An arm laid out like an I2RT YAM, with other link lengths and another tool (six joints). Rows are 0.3 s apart.
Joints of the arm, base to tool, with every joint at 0 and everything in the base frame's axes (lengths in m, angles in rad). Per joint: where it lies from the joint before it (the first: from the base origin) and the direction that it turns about. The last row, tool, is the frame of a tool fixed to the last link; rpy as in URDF.
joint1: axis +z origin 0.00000 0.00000 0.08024
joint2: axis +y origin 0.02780 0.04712 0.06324
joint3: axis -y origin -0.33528 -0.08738 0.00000
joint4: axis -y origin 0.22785 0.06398 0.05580
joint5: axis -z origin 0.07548 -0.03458 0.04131
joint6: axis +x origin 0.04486 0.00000 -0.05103
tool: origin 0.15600 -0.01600 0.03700 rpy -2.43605 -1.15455 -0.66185
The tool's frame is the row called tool.
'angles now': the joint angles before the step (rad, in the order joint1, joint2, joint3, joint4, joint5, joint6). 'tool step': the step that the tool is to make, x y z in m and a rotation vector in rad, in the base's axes. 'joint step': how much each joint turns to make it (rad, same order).
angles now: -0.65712 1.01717 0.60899 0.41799 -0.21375 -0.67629
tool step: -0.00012 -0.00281 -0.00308 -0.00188 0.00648 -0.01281
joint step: -0.00020 0.00444 -0.00601 0.00531 0.01257 -0.00566
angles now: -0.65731 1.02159 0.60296 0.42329 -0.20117 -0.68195
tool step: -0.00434 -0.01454 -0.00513 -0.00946 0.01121 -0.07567
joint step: 0.00079 0.01079 -0.01245 0.01776 0.07644 -0.01467
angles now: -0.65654 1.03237 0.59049 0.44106 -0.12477 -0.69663
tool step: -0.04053 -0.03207 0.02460 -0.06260 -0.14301 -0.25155
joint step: 0.00875 -0.01494 -0.07875 0.21626 0.26209 0.01727
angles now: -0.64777 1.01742 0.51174 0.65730 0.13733 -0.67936
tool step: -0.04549 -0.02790 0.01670 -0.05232 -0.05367 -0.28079
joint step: 0.00964 -0.00034 -0.02037 0.11416 0.28285 -0.06927
